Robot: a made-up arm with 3 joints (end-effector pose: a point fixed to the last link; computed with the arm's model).
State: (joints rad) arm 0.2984 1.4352 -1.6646
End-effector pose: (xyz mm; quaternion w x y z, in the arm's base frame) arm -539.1 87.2 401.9 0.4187 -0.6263 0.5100 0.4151
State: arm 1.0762 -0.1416 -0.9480
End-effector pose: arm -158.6 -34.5 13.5 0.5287 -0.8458 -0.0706 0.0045
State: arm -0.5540 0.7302 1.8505
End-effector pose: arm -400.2 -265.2 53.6 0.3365 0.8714 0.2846 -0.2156
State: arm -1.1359 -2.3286 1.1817
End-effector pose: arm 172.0 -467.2 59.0 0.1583 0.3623 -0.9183 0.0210
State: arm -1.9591 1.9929 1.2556
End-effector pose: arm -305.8 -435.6 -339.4 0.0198 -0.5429 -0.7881 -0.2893
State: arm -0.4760 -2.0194 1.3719
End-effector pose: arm 203.1 -327.8 259.1 0.3207 0.4246 -0.7631 0.3667
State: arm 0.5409 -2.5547 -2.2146
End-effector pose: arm 247.4 273.2 628.6 0.0555 -0.2839 -0.6412 -0.7108
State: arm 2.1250 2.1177 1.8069
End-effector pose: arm -318.4 614.5 -101.6 0.4837 -0.0776 -0.3356 -0.8046
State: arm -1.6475 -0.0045 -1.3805
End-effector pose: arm -208.2 73.0 25.3 0.9911 0.1331 -0.0001 -0.0023
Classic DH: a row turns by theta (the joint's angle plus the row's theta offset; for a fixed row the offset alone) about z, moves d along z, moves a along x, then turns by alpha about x. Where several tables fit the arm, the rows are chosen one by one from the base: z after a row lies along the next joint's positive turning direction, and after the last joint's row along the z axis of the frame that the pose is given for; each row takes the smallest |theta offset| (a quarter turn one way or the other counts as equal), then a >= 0, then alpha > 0; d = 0 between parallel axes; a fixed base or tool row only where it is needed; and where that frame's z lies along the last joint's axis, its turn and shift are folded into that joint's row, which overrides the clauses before.
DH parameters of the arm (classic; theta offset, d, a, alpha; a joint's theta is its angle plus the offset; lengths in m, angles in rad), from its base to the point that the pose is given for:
base (fixed): -1.5708 0.03 0 1.5708
joint 1: 1.5708 0.1 0.33 -1.5708
joint 2: 0 -0.11 -0.36 -1.5708
joint 3: -1.5708 -0.11 0.06 -1.5708
tool (fixed): -1.5708 0.09 0 0

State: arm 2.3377 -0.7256 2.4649
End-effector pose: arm 78.2 121.5 208.9 0.9330 0.0594 0.2620 0.2394
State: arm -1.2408 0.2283 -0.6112
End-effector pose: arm -279.7 -43.2 35.1 0.9447 0.3076 0.0685 0.0910
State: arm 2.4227 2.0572 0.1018
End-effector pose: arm -282.3 407.5 -345.4 0.2058 -0.4732 0.2601 -0.8161
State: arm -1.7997 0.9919 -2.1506
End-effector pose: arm -544.8 -150.9 -74.5 0.8660 -0.1535 -0.1872 0.4375
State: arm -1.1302 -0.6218 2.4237
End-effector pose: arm 36.8 -46.5 -185.1 0.1949 -0.9319 0.2441 -0.1843
